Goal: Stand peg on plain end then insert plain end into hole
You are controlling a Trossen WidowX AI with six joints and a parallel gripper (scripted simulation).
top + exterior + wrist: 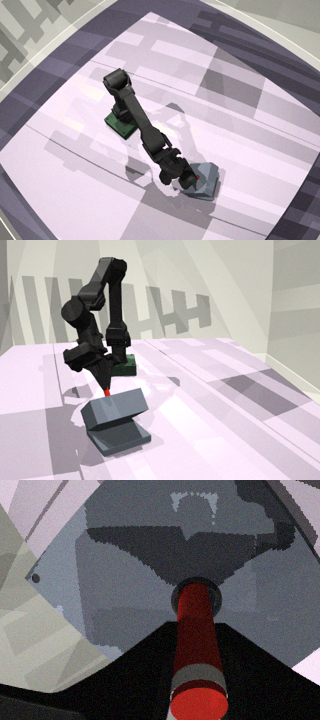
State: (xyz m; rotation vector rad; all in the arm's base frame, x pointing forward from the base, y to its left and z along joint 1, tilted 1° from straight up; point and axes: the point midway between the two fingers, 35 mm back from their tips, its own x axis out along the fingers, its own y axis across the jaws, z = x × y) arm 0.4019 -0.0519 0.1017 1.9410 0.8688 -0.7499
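The grey sloped panel lies 40 mm below my gripper tip, 30 mm ahead of it and 10 mm to the left of it. Round my gripper tip: red peg: 10 mm to the right, 10 mm behind, 10 mm above; then flat grey base plate: 110 mm below, 40 mm ahead, 20 mm to the left.
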